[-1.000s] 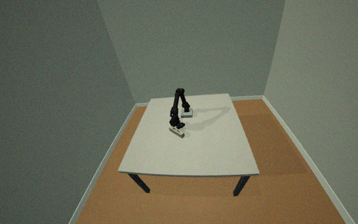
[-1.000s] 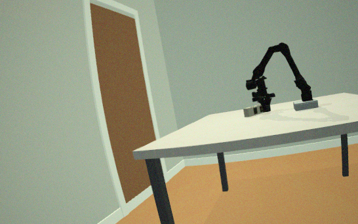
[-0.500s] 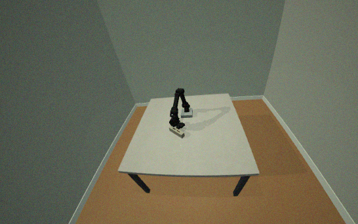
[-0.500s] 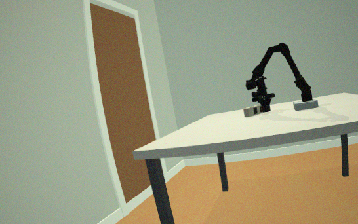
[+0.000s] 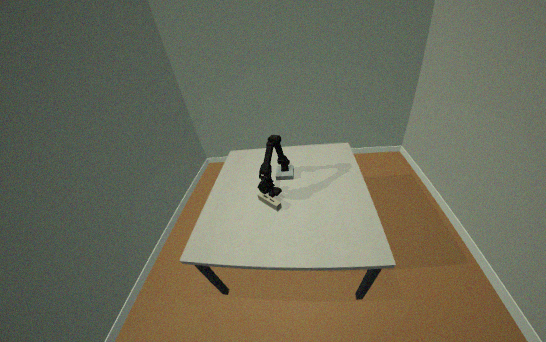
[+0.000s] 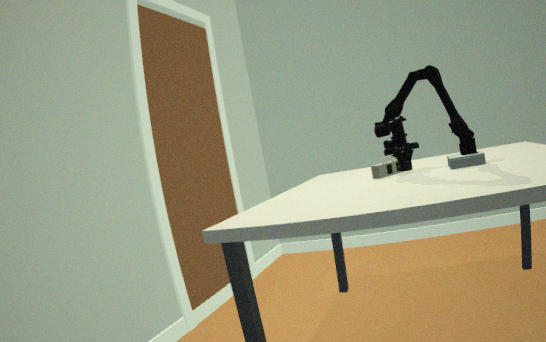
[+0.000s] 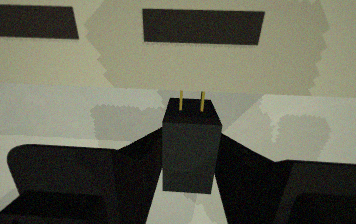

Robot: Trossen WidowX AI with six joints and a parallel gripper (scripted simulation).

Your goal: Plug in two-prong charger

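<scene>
Right now the two-prong charger is 1 cm to the right of my gripper tip, 1 cm ahead of it and 1 cm above it.
</scene>
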